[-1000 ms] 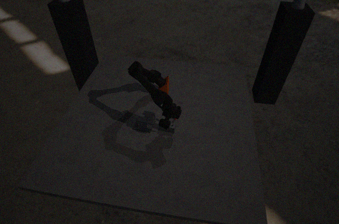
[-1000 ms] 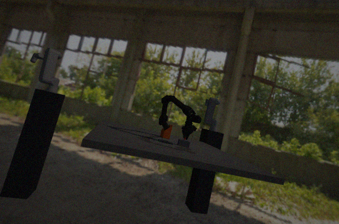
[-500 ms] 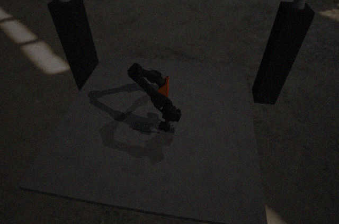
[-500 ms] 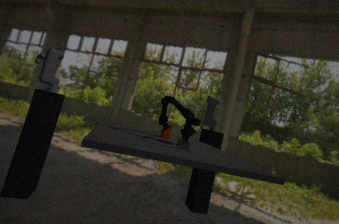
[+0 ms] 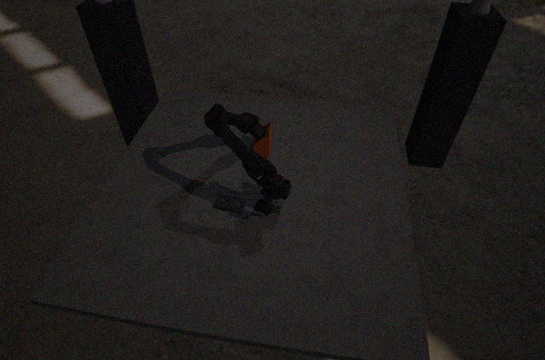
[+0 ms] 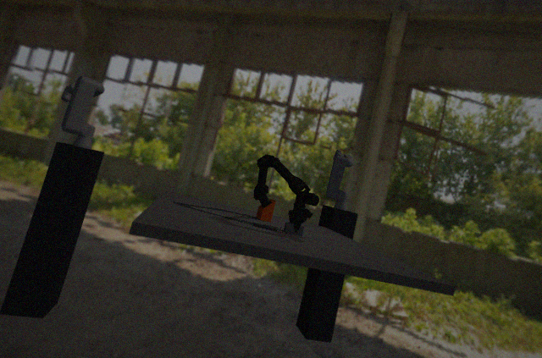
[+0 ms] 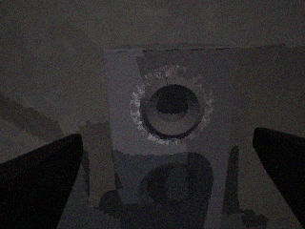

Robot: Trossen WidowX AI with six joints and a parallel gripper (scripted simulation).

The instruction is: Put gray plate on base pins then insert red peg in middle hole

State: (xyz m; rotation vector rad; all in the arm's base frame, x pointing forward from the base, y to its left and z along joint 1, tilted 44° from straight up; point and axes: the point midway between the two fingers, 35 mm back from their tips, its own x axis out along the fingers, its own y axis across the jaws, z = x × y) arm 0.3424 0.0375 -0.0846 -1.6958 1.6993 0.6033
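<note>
Now: gripper tip 16 cm to the left of the base and 1 cm above it. Round my gripper tip: gray plate (2 cm above); then red peg (10 cm behind, 4 cm to the left, 2 cm above).
</note>
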